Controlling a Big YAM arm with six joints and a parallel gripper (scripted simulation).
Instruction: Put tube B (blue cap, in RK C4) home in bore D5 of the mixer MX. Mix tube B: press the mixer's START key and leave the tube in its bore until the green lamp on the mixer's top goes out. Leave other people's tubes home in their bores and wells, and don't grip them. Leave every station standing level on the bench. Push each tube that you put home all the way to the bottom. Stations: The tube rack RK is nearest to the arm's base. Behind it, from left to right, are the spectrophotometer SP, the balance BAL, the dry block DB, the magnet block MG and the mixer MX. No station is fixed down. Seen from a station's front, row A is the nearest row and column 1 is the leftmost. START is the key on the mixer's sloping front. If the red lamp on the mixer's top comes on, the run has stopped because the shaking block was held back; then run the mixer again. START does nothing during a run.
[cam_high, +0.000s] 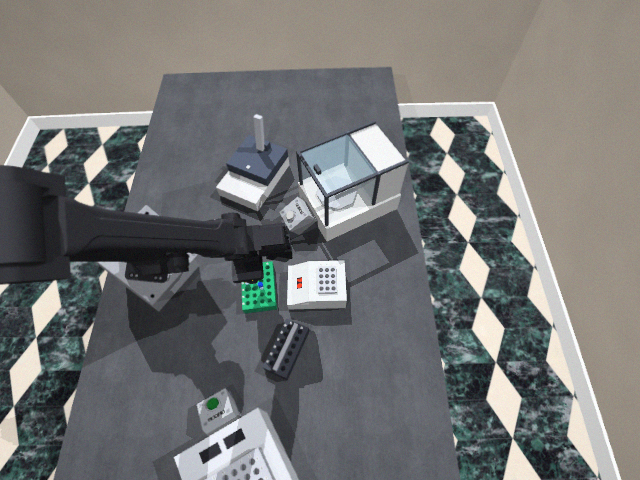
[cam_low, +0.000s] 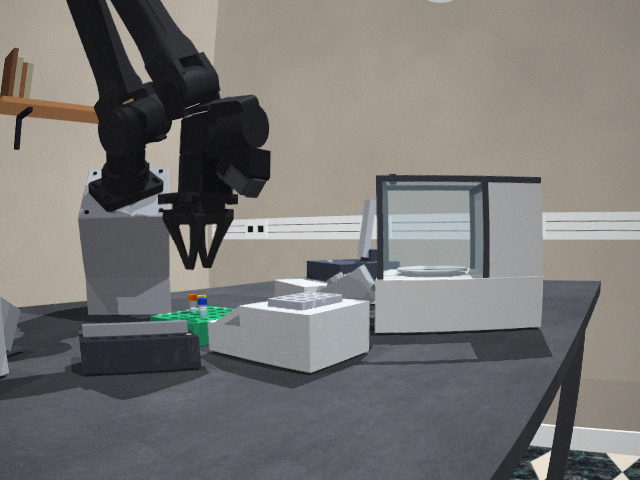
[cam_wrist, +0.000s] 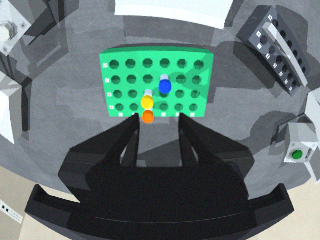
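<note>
Now: the tube B 70 mm below my hand, 10 mm to the right of it and 10 mm ahead of it. Also, from my hand: orange-capped tube 70 mm below, 30 mm behind, 10 mm to the left; green rack RK 80 mm below; yellow-capped tube 70 mm below, 10 mm to the left, 10 mm behind.
</note>
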